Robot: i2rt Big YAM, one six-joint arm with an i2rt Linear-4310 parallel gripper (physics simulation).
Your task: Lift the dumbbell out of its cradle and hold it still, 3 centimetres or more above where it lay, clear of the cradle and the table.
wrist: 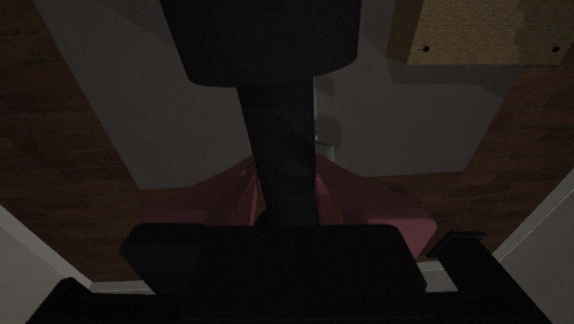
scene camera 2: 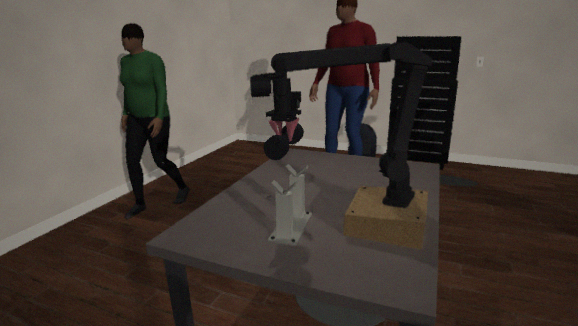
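Where they show: gripper, fingertip midpoint: (wrist: 286, 161); arm's base at its link origin: (scene camera 2: 398, 199).
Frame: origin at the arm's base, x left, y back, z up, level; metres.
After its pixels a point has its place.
The black dumbbell (scene camera 2: 276, 147) {x 0.331, y -0.300, z 0.235 m} (wrist: 285, 120) {x 0.195, y -0.341, z 0.252 m} hangs in the air above the pale grey-green cradle (scene camera 2: 285, 215) {x 0.319, y -0.280, z 0.002 m}, with a visible gap between them and clear of the table (scene camera 2: 225, 230) {x 0.377, y -0.503, z -0.094 m}. My gripper (scene camera 2: 285, 136) {x 0.233, y -0.334, z 0.228 m} (wrist: 286, 161) {x 0.233, y -0.334, z 0.228 m} points down with its pink fingers shut on the dumbbell's handle, one on each side. In the wrist view one weight fills the top middle, and the handle runs down between the fingers; the far weight is mostly hidden behind the gripper body. In the wrist view slivers of the cradle show beside the handle.
A wooden block (scene camera 2: 385, 220) {x 0.158, y 0.004, z -0.011 m} (wrist: 480, 35) {x 0.124, y -0.038, z -0.006 m} carries the arm's base on the right part of the table. A person in green (scene camera 2: 143, 82) stands left of the table, and a person in red (scene camera 2: 350, 55) stands behind it. A black slatted cabinet (scene camera 2: 432, 42) stands at the back right.
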